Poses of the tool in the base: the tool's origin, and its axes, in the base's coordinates. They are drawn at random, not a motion.
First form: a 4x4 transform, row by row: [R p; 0 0 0 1], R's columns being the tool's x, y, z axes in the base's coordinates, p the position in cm. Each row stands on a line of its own.
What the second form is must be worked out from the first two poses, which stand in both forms.
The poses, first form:
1:
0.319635 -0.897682 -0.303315 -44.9
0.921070 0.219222 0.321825 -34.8
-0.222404 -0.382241 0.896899 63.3
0 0 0 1
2:
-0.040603 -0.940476 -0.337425 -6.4
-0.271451 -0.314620 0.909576 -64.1
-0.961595 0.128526 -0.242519 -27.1
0 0 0 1
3:
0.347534 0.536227 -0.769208 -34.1
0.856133 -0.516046 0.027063 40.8
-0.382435 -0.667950 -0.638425 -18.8
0 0 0 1
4:
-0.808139 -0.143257 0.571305 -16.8
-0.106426 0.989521 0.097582 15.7
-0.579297 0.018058 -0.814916 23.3
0 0 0 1
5:
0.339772 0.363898 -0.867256 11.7
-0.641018 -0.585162 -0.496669 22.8
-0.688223 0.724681 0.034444 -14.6
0 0 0 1
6:
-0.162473 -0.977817 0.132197 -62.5
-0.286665 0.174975 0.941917 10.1
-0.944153 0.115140 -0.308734 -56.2
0 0 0 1
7:
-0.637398 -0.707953 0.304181 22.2
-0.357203 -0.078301 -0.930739 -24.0
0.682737 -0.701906 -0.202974 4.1
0 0 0 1
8:
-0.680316 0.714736 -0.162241 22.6
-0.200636 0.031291 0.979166 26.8
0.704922 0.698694 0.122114 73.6
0 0 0 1
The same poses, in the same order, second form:
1: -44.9 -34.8 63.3 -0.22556 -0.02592 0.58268 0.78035
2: -6.4 -64.1 -27.1 -0.61574 0.49206 0.52742 0.31712
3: -34.1 40.8 -18.8 -0.79089 -0.44013 0.36404 0.21969
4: -16.8 15.7 23.3 -0.06568 0.95034 0.03042 0.30268
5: 11.7 22.8 -14.6 0.68748 -0.10077 -0.56565 0.44414
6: -62.5 10.1 -56.2 -0.49277 0.64152 0.41194 0.41945
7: 22.2 -24.0 4.1 0.40121 -0.66372 0.61496 0.14259
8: 22.6 26.8 73.6 -0.20389 -0.63038 -0.66542 0.34391
